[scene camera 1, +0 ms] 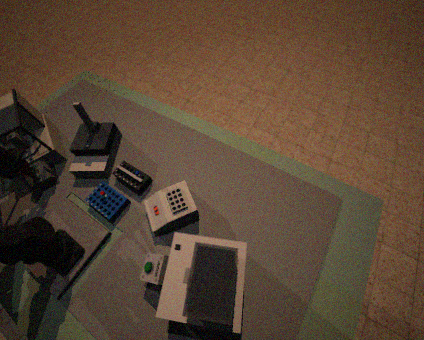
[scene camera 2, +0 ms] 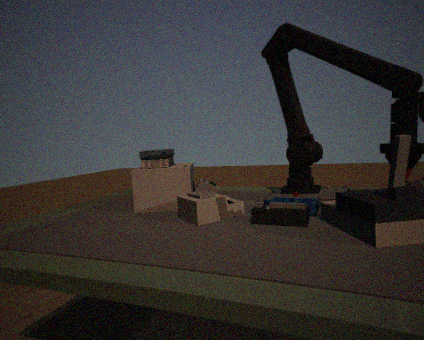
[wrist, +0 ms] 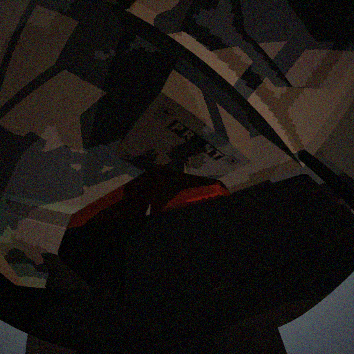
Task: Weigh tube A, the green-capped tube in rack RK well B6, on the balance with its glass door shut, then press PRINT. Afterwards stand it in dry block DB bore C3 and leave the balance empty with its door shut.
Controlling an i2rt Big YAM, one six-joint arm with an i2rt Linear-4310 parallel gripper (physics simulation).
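Pixels of known places: gripper, fingertip midpoint: (scene camera 1: 33,176) (wrist: 158,173); arm's base, link origin: (scene camera 1: 63,251) (scene camera 2: 301,191) (wrist: 72,272).
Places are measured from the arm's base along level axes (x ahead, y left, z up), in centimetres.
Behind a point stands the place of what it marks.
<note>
In the wrist view my gripper (wrist: 158,173) @[x 10.8, y 27.3, z 5.2 cm] is shut, its red fingers pressed together with nothing between them. Just beyond the fingertips lies a pale panel with the PRINT label (wrist: 197,142) @[x 12.5, y 30.1, z 5.8 cm]. In scene camera 1 the PRINT box (scene camera 1: 158,274) @[x 13.1, y -30.6, z 6.2 cm] with its green button (scene camera 1: 148,267) @[x 12.8, y -27.1, z 5.2 cm] stands left of the white balance (scene camera 1: 177,270) @[x 17.2, y -35.1, z 11.6 cm], whose dark top pane (scene camera 1: 210,280) @[x 19.9, y -42.7, z 17.1 cm] hides the inside. The blue rack RK (scene camera 1: 107,201) @[x 19.4, y -0.5, z 1.1 cm] (scene camera 2: 308,202) @[x 21.3, y 5.1, z 1.0 cm] holds a red-capped tube (scene camera 1: 103,193) @[x 20.7, y 1.2, z 3.4 cm]. The dry block DB (scene camera 1: 158,206) @[x 27.3, y -17.6, z 3.5 cm] (scene camera 2: 200,209) @[x 38.1, y -18.9, z 2.1 cm] shows dark bores. I see no green-capped tube in any view.
A black rack (scene camera 1: 131,177) @[x 30.4, y -1.5, z 1.6 cm] with a blue-capped tube stands behind the blue rack. A dark device with a lever (scene camera 1: 94,138) @[x 34.1, y 19.7, z 6.0 cm] stands at the back left. The arm (scene camera 2: 295,111) @[x 2.0, y -0.7, z 26.7 cm] rises from its base and runs out of the right edge. A green border (scene camera 1: 244,145) @[x 65.9, y -28.0, z -2.2 cm] edges the mat.
</note>
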